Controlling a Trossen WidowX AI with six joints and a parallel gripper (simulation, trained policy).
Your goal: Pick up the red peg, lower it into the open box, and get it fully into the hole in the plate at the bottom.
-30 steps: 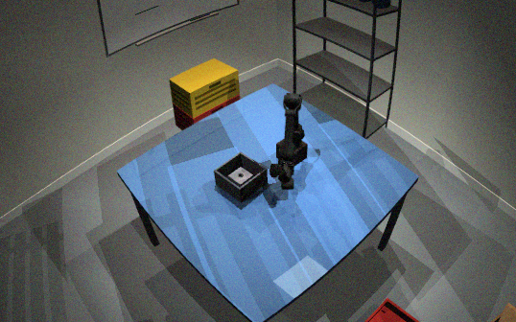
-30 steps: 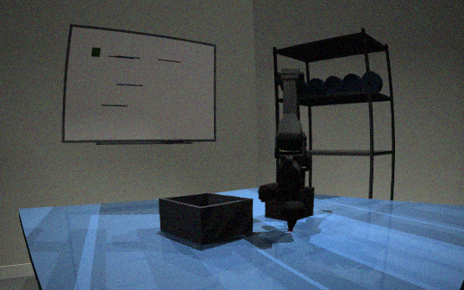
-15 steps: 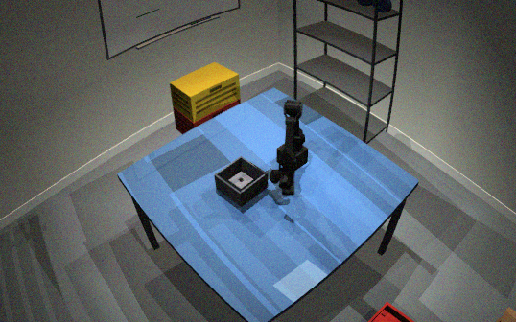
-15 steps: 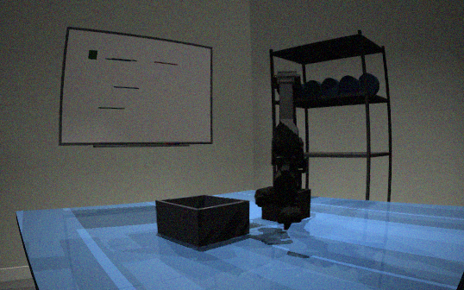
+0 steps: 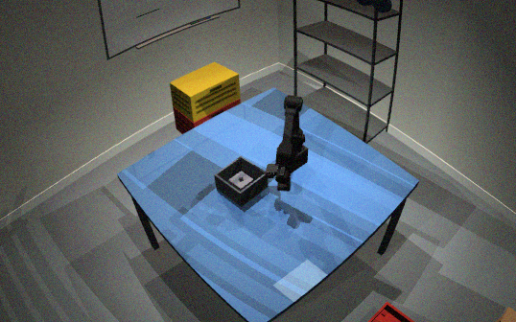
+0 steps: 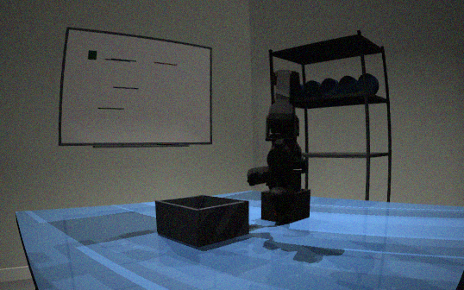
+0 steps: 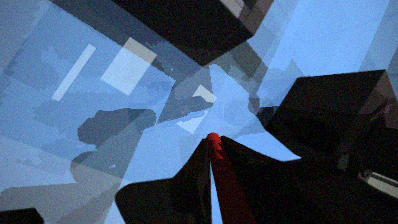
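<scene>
Right now the plate is 160 mm ahead of my gripper tip, 140 mm to the right of it and 20 mm below it. Round my gripper tip: dark box 160 mm ahead, 140 mm to the right, 40 mm below; red peg 30 mm above, 10 mm to the left.
</scene>
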